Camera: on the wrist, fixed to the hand. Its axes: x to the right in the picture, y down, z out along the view.
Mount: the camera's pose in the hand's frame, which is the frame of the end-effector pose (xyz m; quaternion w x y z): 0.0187 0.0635 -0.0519 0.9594 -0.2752 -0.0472 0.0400
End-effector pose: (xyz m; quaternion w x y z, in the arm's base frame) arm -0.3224 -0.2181 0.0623 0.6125 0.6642 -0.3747 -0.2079
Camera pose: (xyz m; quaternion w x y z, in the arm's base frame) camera -0.2878 -0.1960 0.1358 0.7611 0.4439 -0.3578 -0.3094
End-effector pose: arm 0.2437 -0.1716 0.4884 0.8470 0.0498 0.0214 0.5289
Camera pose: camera 0.1906 -0.1239 0.4439 0.8061 -0.1595 -0.1670 0.5448
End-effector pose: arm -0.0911 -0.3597 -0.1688 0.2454 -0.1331 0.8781 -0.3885
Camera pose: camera -0.1374 -0.2935 -0.1924 0.2558 -0.1784 0.9431 -0.1150
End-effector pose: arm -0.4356 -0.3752 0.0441 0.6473 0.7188 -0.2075 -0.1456
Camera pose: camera -0.4015 -0.3440 0.1143 0.8149 0.4963 -0.2183 -0.2048
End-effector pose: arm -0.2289 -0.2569 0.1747 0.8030 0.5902 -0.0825 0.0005
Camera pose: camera -0.2098 -0.1902 0.2223 0.9289 0.3420 -0.1408 -0.0180
